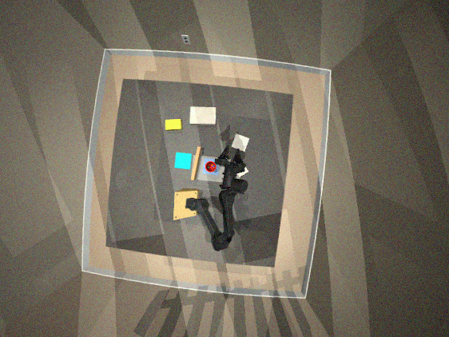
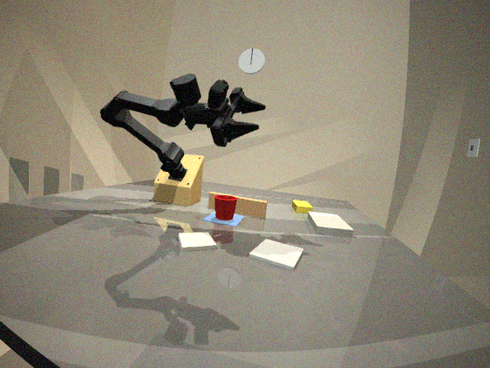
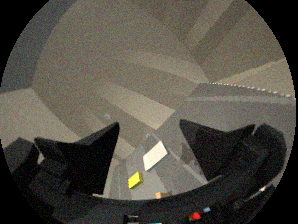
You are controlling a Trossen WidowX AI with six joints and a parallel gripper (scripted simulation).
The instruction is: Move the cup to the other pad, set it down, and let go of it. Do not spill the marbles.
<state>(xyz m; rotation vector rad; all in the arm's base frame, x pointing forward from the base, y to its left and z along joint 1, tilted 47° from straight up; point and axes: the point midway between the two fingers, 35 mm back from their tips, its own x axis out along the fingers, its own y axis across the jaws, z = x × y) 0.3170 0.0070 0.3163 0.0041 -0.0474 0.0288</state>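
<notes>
Right now the cup is 11 cm behind my gripper tip, 12 cm to the left of it and 28 cm below it. Also, from my gripper tip: cyan pad: 10 cm behind, 33 cm to the left, 32 cm below; then wooden bar: 10 cm behind, 23 cm to the left, 30 cm below; then light blue pad: 11 cm behind, 13 cm to the left, 32 cm below.
</notes>
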